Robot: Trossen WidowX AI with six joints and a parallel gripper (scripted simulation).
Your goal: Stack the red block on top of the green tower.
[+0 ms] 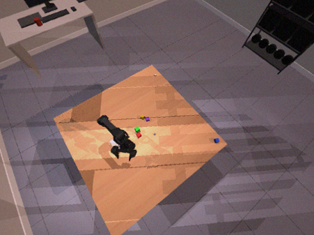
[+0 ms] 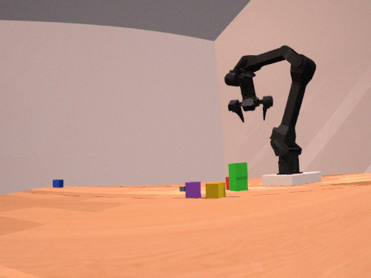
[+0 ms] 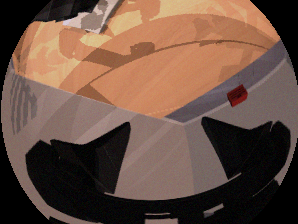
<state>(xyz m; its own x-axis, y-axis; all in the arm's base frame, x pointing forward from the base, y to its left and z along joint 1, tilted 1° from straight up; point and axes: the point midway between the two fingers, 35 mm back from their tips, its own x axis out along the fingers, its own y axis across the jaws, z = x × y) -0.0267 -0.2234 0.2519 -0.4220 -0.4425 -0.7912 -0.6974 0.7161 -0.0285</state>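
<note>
The red block lies 230 mm ahead of my gripper tip, 190 mm to the left of it and 240 mm below it. Round my gripper tip: yellow block: 360 mm ahead, 340 mm to the left, 250 mm below; then purple block: 400 mm ahead, 290 mm to the left, 240 mm below; then small grey cube: 370 mm ahead, 110 mm to the left, 250 mm below.
</note>
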